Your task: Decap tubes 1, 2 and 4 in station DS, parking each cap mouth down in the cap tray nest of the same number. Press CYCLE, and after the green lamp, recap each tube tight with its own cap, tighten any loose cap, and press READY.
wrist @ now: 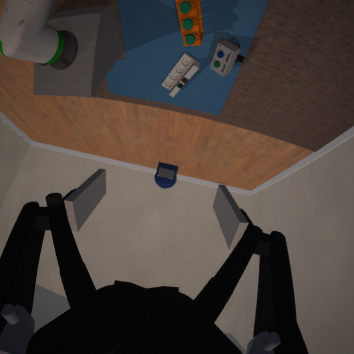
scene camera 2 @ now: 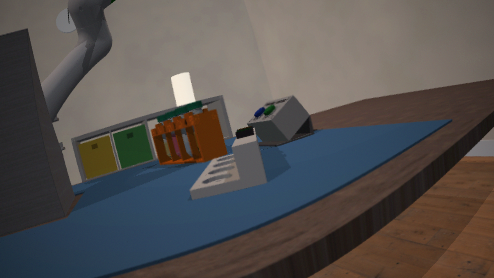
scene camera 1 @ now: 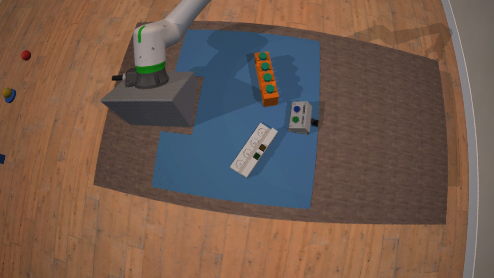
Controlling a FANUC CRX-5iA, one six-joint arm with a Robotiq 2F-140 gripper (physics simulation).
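Frame: origin at the arm's base, x ahead, y left, z up, level; centimetres.
Where they show: gripper, fingertip midpoint: (wrist: 160, 188); arm's base at its link origin: (wrist: 62, 50) (scene camera 1: 151, 82).
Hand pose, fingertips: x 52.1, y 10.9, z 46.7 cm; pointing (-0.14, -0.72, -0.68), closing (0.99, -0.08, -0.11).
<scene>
Each offset is from my fingertips to the top centre of the thing. Level surfaces: height alone.
An orange tube rack @(dy -1.2, dx -6.7, dz -55.5 cm) (scene camera 1: 271, 100) (scene camera 2: 210, 135) (wrist: 193, 40) stands on the blue mat and holds a row of upright tubes with green caps. The white cap tray @(dy -31.6, dx -9.8, dz -60.5 cm) (scene camera 1: 245, 170) (scene camera 2: 251, 165) (wrist: 173, 75) lies on the mat with its round nests bare; a dark green and a brown square sit on its raised edge. The grey button box @(dy -17.2, dx +8.5, dz -57.4 cm) (scene camera 1: 301, 127) (scene camera 2: 287, 121) (wrist: 227, 54) has one blue and one green button. My gripper (wrist: 160, 188) is open and empty, high above and away from the rack and tray. The tube numbers cannot be read.
The blue mat @(dz -65.8 cm) (scene camera 1: 200, 170) (scene camera 2: 320, 170) (wrist: 135, 75) lies on the brown table @(dz -66.1 cm) (scene camera 1: 380, 150). The grey robot pedestal (scene camera 1: 145, 110) (scene camera 2: 30, 135) (wrist: 95, 50) stands at its left. A shelf with yellow and green bins (scene camera 2: 132, 146) and a white glowing cylinder (scene camera 2: 182, 89) are behind the rack.
</scene>
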